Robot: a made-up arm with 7 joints.
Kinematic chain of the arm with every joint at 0, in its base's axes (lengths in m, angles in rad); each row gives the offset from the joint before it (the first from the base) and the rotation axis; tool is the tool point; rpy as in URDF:
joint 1: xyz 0 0 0.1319 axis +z
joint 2: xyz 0 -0.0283 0.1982 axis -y
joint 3: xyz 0 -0.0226 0.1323 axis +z
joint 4: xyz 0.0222 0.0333 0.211 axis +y
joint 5: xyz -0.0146 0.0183 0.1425 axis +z
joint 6: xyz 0 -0.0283 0.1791 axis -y
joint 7: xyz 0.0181 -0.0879 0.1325 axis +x
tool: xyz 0 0 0 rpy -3.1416 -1.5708 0
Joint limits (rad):
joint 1: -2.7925..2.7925
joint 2: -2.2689..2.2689
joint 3: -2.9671..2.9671
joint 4: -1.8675..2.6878
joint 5: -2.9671..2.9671
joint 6: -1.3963..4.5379
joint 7: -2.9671..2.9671
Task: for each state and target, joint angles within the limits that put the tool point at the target. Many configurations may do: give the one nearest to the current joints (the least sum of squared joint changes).
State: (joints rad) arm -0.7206 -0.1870 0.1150 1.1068 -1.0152 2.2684 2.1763
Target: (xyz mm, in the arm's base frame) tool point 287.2 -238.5 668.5
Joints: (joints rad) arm -0.8165 -0.2776 0.1516 1.8792 -0.9894 2.6212 2.1763
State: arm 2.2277 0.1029 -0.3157 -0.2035 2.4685 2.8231 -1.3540
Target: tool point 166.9 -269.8 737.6
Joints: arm 2.5126 0.5043 -0.1715 -0.7891 2.7804 3.2306 -1.3540
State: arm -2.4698 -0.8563 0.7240 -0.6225 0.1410 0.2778 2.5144
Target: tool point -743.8 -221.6 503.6
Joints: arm -2.5971 -1.4001 0.8411 -0.3545 0.1961 0.2065 2.5144
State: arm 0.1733 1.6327 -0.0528 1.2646 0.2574 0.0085 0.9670
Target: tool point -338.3 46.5 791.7
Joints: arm -0.0415 1.6018 0.2732 1.4915 0.3512 -0.0927 0.9670
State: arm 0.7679 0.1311 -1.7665 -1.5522 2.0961 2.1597 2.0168
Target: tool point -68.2 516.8 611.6
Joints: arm 1.3252 -0.7864 -1.9779 -1.4531 2.3343 1.6960 2.0168
